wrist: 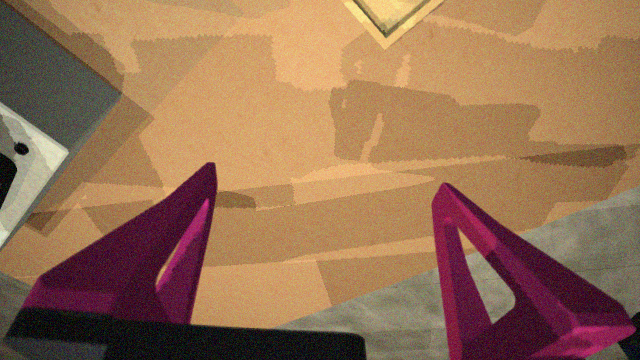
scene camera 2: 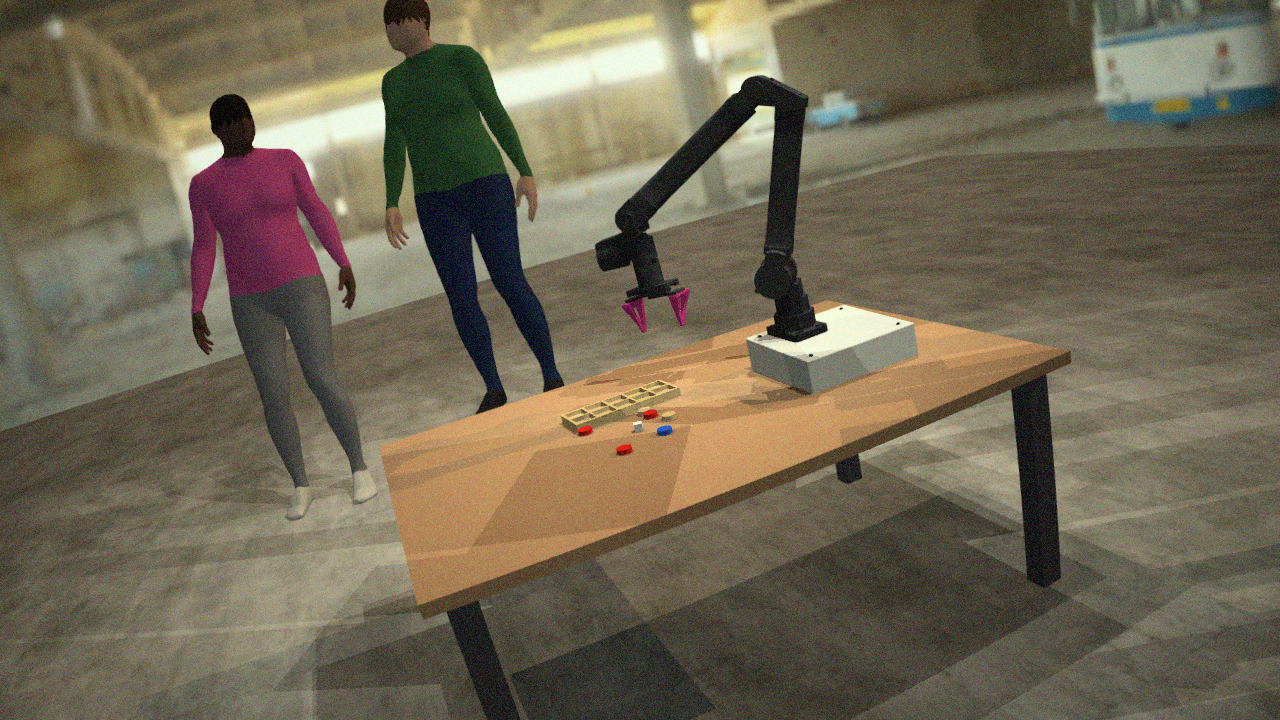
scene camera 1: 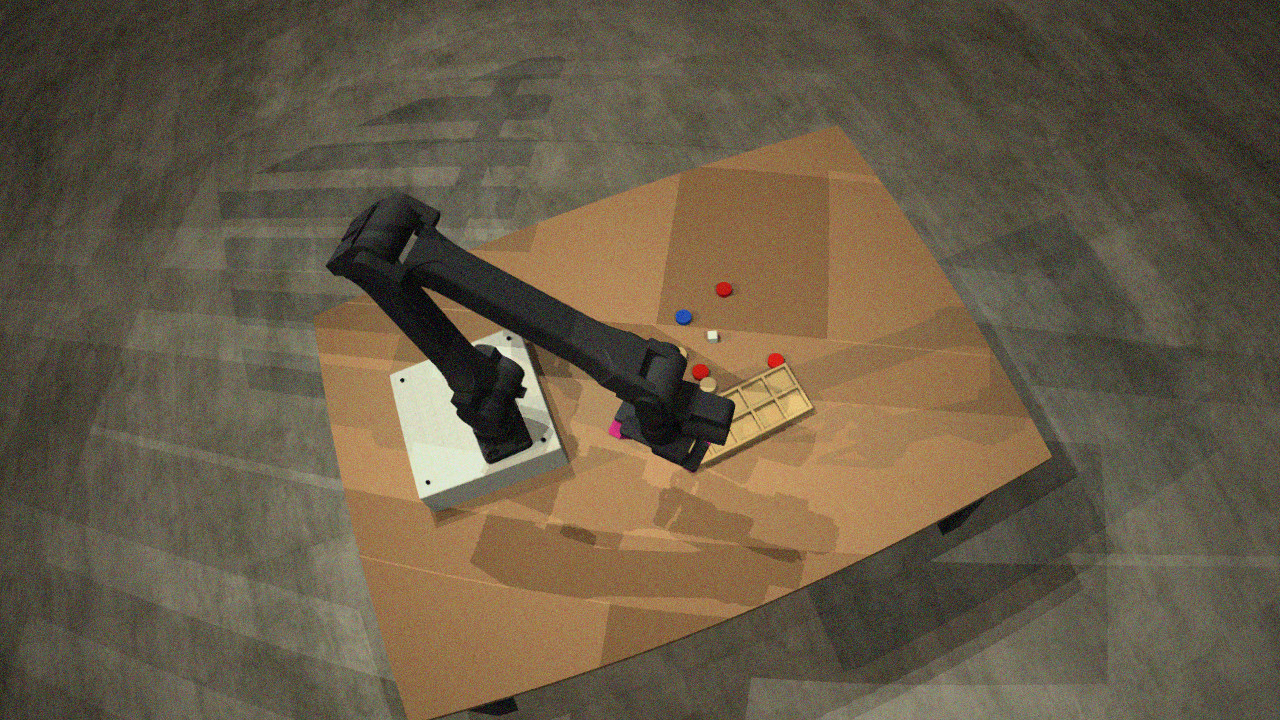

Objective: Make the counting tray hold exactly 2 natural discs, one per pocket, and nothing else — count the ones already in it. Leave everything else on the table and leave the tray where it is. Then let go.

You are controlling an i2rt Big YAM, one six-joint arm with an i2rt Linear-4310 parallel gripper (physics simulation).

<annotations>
My gripper is open, holding nothing. Also in view: a counting tray.
</annotations>
